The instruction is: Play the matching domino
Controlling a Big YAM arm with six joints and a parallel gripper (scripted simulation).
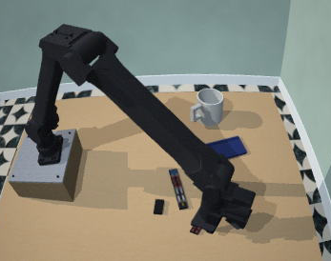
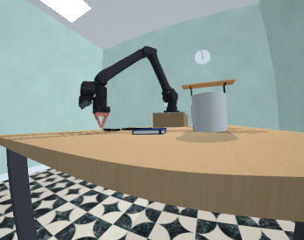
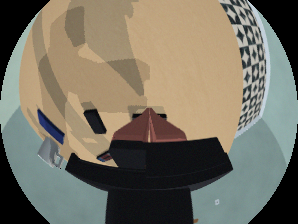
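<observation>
My hand is 20 mm past the domino, 20 mm to the right of it and 20 mm above it. Round my hand: white mug (110 mm ahead, 470 mm to the left, 20 mm above).
</observation>
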